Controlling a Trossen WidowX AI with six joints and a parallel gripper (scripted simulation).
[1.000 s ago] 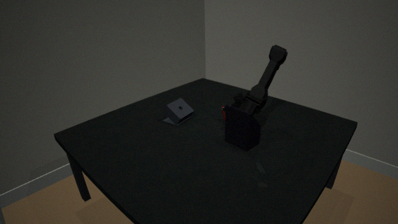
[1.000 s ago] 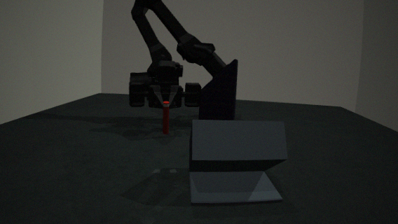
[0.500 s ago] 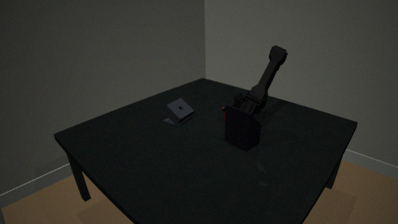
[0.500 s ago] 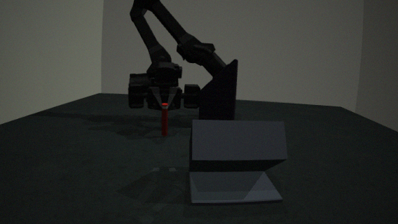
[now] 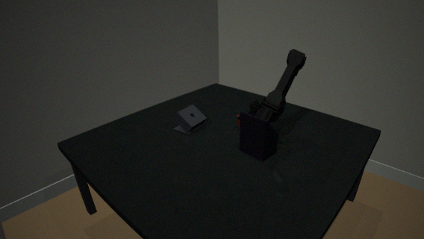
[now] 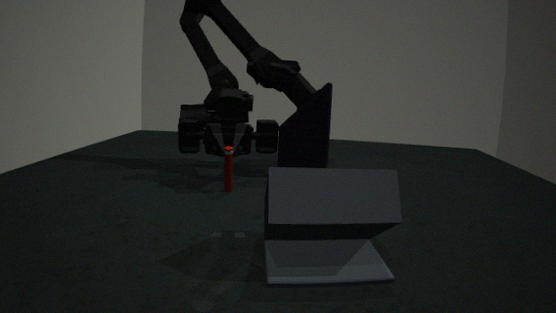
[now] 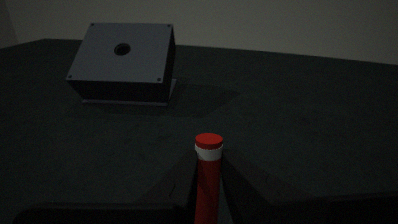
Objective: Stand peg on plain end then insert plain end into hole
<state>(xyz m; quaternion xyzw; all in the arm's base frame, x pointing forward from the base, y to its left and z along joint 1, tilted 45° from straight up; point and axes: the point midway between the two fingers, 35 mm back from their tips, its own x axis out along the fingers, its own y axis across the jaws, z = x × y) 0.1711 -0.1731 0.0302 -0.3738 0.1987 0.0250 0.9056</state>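
Now: the red peg 1 cm below my gripper tip. Also, from my gripper tip: grey sloped panel 20 cm ahead, 14 cm to the left, 1 cm below.
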